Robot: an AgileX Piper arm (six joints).
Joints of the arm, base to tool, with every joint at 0 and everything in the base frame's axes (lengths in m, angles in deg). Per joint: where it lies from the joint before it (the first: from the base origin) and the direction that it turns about. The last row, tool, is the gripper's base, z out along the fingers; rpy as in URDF.
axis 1: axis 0 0 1 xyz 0.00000 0.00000 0.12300
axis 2: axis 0 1 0 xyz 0.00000 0.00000 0.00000
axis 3: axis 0 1 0 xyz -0.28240 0.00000 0.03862
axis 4: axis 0.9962 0 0.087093 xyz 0.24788 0.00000 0.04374
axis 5: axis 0 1 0 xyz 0.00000 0.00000 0.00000
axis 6: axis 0.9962 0 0.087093 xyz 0.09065 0.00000 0.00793
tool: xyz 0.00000 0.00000 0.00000 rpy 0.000 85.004 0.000
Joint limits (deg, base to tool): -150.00..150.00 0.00..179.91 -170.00..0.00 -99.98..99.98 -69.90..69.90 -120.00..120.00
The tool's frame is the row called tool.
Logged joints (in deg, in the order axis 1, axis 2, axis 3, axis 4, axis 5, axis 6), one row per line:
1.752 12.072 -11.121 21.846 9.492 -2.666
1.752 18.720 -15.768 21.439 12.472 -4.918
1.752 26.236 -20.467 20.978 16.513 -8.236
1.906 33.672 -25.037 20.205 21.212 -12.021
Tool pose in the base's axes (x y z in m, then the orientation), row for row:
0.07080 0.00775 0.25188 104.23 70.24 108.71
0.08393 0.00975 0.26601 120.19 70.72 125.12
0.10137 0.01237 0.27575 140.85 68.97 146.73
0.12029 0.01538 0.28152 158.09 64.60 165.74
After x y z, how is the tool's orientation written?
As angles about the fixed x, y, z axes (roll, pitch, yaw), in degrees.
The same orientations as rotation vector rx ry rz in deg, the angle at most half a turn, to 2 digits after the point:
11.55 94.64 18.60
9.14 99.67 17.00
5.41 106.48 14.92
0.31 113.84 12.84

